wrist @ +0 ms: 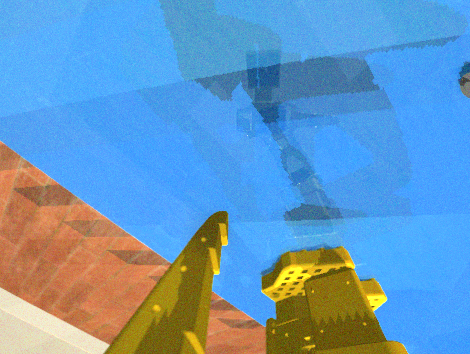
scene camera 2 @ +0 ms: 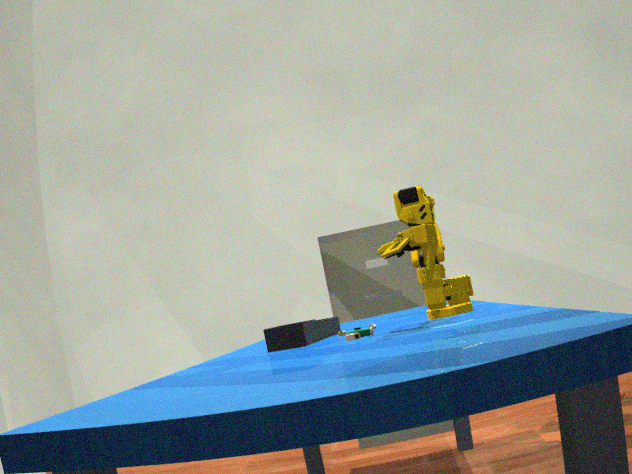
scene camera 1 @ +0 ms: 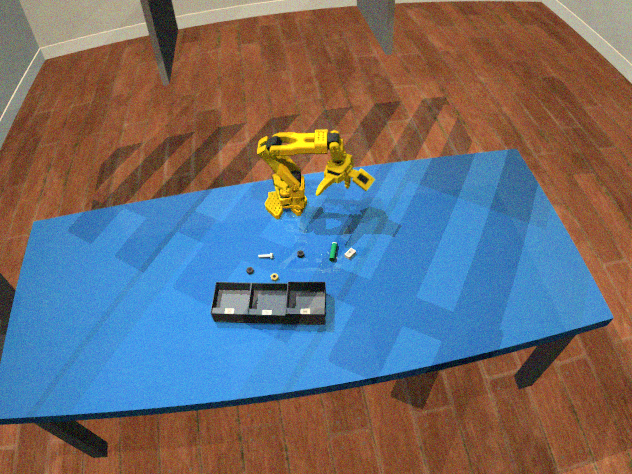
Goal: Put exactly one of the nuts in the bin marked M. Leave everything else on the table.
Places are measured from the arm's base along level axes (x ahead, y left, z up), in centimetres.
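Pixels of known places: end effector, tool point: point(wrist: 227, 223) point(scene camera 2: 428, 280) point(scene camera 1: 346, 187); arm's base, origin of the base link: point(wrist: 336, 275) point(scene camera 2: 441, 316) point(scene camera 1: 287, 210).
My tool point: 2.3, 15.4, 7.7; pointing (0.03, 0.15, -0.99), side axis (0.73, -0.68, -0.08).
Observation:
Ahead of a thing's pixels: the offset from my tool point to its top centre, as dx, dy, dz. "spot": to the spot under its first point.
A brass-yellow nut {+18.4, -21.0, -6.8} point(scene camera 1: 274, 276) point(scene camera 2: 342, 333) lies on the table just behind the bin tray. Two small dark round pieces, one {+15.4, -26.7, -6.8} point(scene camera 1: 249, 270) left of the brass nut and the other {+12.8, -14.0, -6.8} point(scene camera 1: 300, 254) behind and right of it, are too small to identify surely. The black tray {+26.2, -23.0, -3.0} point(scene camera 1: 269, 319) point(scene camera 2: 284, 338) has three compartments in a row with white labels; the letters are unreadable, so bin M cannot be told. My gripper point(scene camera 1: 342, 191) point(scene camera 2: 380, 253) is fully open and empty, high above the table's back part, behind the small parts. The wrist view shows one notched jaw point(wrist: 200, 270).
A white bolt {+11.8, -22.5, -6.3} point(scene camera 1: 265, 255) lies left of the middle dark piece. A green cylinder {+13.7, -6.1, -6.2} point(scene camera 1: 333, 251) point(scene camera 2: 363, 332) and a white block {+15.1, -2.3, -6.6} point(scene camera 1: 350, 253) point(scene camera 2: 352, 336) lie to the right. The cylinder's end {spot: +11.4, -5.2, -7.1} point(wrist: 466, 84) shows at the wrist view's right edge. The arm's base point(scene camera 1: 286, 201) stands near the table's back edge.

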